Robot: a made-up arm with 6 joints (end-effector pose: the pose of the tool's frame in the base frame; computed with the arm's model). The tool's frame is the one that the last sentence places. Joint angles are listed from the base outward.
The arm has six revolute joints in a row. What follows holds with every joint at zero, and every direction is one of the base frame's.
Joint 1 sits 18 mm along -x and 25 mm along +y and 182 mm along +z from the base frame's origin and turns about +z.
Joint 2 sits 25 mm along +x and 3 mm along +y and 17 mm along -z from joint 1 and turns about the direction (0.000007, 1, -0.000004).
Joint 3 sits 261 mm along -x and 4 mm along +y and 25 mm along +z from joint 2 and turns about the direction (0.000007, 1, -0.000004).
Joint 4 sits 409 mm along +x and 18 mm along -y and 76 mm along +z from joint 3 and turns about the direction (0.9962, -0.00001, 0.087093).
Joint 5 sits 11 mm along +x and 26 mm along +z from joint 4 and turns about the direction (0.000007, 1, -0.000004).
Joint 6 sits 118 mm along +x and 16 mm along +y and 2 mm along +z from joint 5 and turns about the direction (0.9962, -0.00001, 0.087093).
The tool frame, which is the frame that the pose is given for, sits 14 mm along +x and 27 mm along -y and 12 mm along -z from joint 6; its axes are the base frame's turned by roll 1.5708, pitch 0 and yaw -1.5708 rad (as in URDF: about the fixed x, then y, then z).
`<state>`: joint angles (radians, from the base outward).
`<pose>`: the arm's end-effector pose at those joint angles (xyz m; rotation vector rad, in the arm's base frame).
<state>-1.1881 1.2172 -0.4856 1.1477 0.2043 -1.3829</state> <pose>0.1202 -0.3839 0.1182 0.2603 -0.9518 -2.2851</pose>
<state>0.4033 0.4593 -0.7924 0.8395 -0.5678 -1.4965</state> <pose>0.2367 0.0333 0.6228 1.1815 -2.0271 -0.7733</pose>
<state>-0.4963 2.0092 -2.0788 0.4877 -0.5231 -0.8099</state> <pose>0.5430 -0.3526 0.5893 0.6630 -2.2853 -1.2188</pose>
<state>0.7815 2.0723 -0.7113 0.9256 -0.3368 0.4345</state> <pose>0.2927 0.2722 -0.1368 0.6265 -0.0511 -2.1143</pose>
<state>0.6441 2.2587 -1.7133 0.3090 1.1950 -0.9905</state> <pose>0.4720 0.4032 0.0906 0.0974 0.2314 -0.0518</pose>
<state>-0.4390 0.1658 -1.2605 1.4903 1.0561 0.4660</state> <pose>-0.0507 0.1432 0.6729 2.0825 0.2305 -0.9670</pose>
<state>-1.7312 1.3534 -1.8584 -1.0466 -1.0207 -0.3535</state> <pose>0.0203 -0.3325 0.8046 -1.2653 -1.9540 0.0636</pose>
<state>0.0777 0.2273 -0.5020 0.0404 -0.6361 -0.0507</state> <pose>0.2241 0.0177 0.5587 1.8866 -1.7893 -0.6245</pose>
